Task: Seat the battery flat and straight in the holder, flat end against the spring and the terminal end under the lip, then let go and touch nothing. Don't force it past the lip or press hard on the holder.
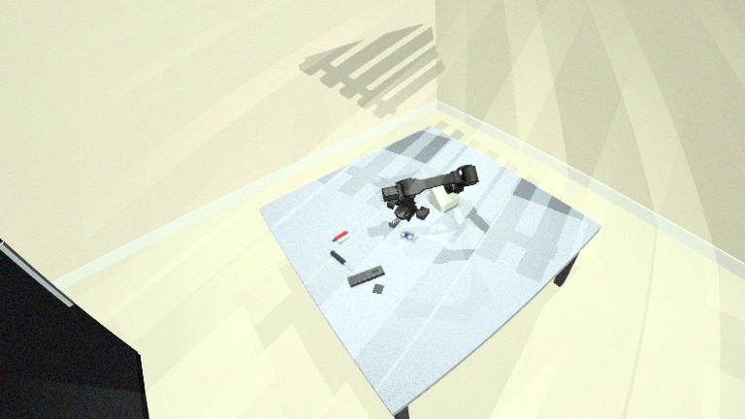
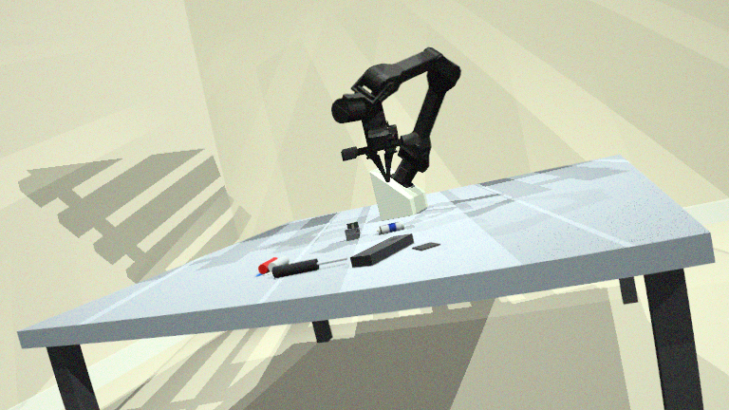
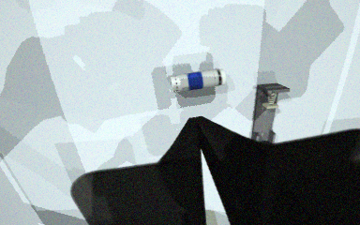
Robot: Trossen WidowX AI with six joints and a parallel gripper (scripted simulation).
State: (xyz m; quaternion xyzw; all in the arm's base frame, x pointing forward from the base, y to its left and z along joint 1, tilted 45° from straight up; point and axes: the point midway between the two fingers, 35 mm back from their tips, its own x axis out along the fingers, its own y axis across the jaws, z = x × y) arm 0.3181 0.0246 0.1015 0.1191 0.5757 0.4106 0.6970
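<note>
Right now the grey battery is 11 cm below my gripper tip, 2 cm to the right of it and 1 cm ahead of it. The rest, counted from my gripper tip: black-handled screwdriver (33 cm ahead, 11 cm below, 5 cm to the right); then black remote control (28 cm ahead, 10 cm below, 7 cm to the left); then black battery door (27 cm ahead, 16 cm to the left, 12 cm below).
</note>
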